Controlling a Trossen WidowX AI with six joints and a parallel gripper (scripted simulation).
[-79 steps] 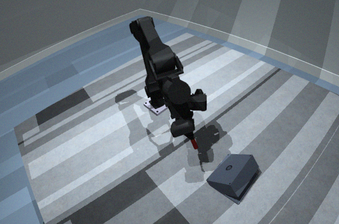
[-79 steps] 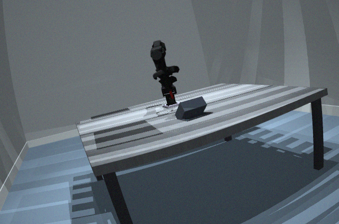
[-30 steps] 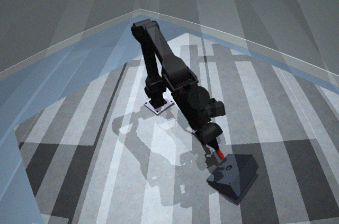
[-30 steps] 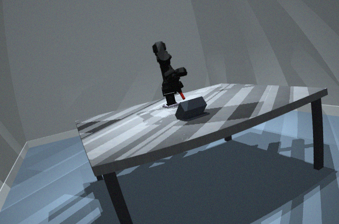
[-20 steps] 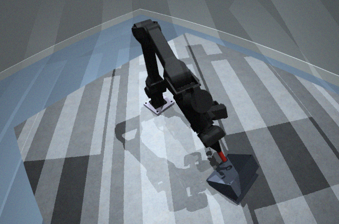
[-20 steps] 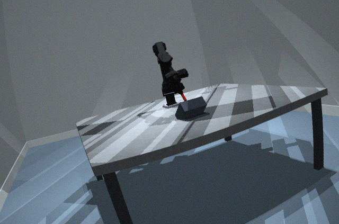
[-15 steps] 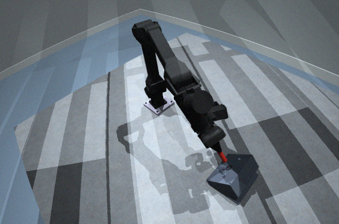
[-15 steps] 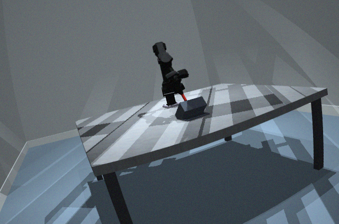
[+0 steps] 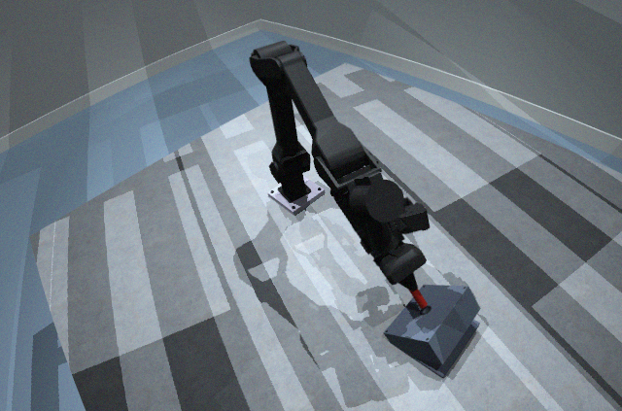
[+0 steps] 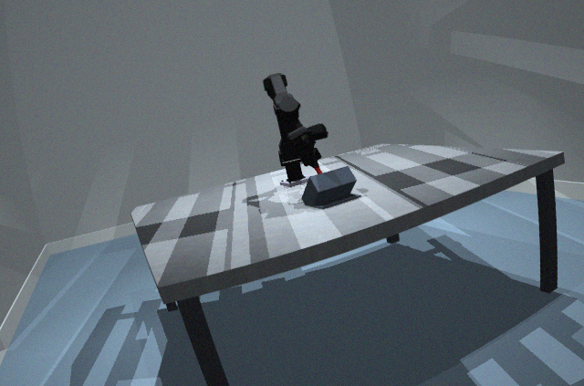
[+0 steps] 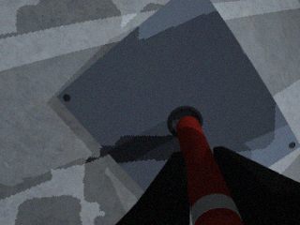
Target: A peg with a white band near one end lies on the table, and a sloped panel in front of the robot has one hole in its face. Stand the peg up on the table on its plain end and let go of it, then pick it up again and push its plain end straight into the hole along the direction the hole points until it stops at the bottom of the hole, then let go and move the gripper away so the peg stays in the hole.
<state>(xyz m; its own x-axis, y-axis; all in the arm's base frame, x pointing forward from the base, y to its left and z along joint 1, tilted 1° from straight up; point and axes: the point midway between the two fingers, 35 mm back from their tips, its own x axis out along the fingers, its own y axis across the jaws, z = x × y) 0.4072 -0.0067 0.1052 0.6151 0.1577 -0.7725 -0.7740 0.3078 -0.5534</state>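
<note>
My gripper tip is 50 mm short of the sloped panel, 10 mm to the right of it and 60 mm above it. The rest, counted from my gripper tip: red peg 10 mm behind, 10 mm above.
</note>
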